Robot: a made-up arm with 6 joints.
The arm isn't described. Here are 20 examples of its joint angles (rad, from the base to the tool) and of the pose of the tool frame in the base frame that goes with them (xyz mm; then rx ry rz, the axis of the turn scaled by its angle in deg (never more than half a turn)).
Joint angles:
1: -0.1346 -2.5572 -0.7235 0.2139 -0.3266 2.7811
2: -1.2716 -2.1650 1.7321 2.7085 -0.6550 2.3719
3: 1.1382 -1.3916 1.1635 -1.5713 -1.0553 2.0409
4: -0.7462 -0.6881 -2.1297 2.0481 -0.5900 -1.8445
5: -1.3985 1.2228 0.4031 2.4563 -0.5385 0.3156
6: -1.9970 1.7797 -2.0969 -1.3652 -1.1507 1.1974
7: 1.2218 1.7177 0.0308 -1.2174 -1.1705 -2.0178
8: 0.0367 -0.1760 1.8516 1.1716 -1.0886 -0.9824
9: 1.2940 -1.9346 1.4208 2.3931 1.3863 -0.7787
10: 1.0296 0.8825 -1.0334 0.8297 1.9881 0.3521
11: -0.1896 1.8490 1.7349 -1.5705 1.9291 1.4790
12: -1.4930 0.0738 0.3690 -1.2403 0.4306 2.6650
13: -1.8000 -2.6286 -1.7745 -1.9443 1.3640 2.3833
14: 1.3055 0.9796 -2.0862 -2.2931 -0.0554 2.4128
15: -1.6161 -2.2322 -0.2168 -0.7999 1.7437 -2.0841
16: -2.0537 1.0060 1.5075 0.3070 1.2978 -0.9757
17: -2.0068 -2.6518 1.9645 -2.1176 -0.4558 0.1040
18: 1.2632 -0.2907 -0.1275 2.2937 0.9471 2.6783
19: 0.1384 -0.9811 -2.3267 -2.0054 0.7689 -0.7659
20: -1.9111 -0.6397 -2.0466 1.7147 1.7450 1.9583
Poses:
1: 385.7 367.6 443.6 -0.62 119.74 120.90
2: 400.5 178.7 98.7 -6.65 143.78 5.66
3: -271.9 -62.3 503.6 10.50 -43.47 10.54
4: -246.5 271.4 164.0 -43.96 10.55 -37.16
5: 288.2 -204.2 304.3 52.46 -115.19 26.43
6: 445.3 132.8 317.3 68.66 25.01 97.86
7: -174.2 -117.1 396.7 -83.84 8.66 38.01
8: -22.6 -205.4 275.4 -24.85 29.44 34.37
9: -121.4 52.5 633.9 -74.82 53.12 -30.03
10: -195.9 87.0 37.0 -77.25 -130.07 -59.30
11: -33.0 51.9 706.7 -38.20 -29.59 108.90
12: 10.2 -352.2 231.7 114.13 58.82 -8.88
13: 40.4 585.4 294.8 -39.64 -53.49 -82.77
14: 11.0 40.2 -128.4 -65.86 -137.24 6.44
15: 185.4 484.3 287.7 56.53 -51.78 -89.46
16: 133.8 -42.5 634.5 -94.72 -52.07 69.66
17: 201.2 446.7 289.0 -57.38 12.57 139.58
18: 122.2 519.6 167.5 -99.15 116.98 27.82
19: -13.7 433.0 153.6 124.70 -15.40 50.64
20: 267.4 -254.5 374.0 47.27 -10.18 79.96
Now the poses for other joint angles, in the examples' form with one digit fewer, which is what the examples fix.
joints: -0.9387 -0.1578 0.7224 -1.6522 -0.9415 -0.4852
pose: -250 122 192 -5.9 6.0 -84.4
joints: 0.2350 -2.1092 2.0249 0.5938 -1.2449 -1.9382
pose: -239 151 140 73.6 -22.3 28.1
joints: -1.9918 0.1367 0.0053 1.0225 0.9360 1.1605
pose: 50 -281 517 13.7 112.2 -94.3
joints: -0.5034 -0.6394 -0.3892 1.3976 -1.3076 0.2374
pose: 263 368 413 -90.0 8.5 93.6
